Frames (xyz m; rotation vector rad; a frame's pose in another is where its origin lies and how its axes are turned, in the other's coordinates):
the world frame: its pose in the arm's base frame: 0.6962 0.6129 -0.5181 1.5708 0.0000 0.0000
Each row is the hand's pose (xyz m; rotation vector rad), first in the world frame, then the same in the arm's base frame.
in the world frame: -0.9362 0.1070 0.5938 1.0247 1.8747 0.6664
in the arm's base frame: -0.2400 0.0191 -0.4111 1.8643 1.0672 2.2444
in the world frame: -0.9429 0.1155 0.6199 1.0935 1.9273 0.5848
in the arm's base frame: -0.2467 -0.0070 -0.4026 -1.8627 -1.1737 -2.1963
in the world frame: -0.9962 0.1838 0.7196 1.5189 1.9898 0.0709
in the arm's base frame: -0.3000 -0.1067 -0.3343 -1.7713 -1.4494 -1.5565
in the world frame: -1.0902 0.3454 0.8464 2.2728 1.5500 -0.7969
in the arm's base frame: -0.3940 -0.2335 -0.1727 -1.6101 -1.4138 -0.4537
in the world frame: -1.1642 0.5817 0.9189 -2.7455 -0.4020 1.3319
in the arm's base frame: -0.4680 -0.3060 0.0636 -1.3794 -0.9034 0.4845
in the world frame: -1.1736 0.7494 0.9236 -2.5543 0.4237 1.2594
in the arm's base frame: -0.4774 -0.3107 0.2313 -1.1728 -0.4507 0.9078
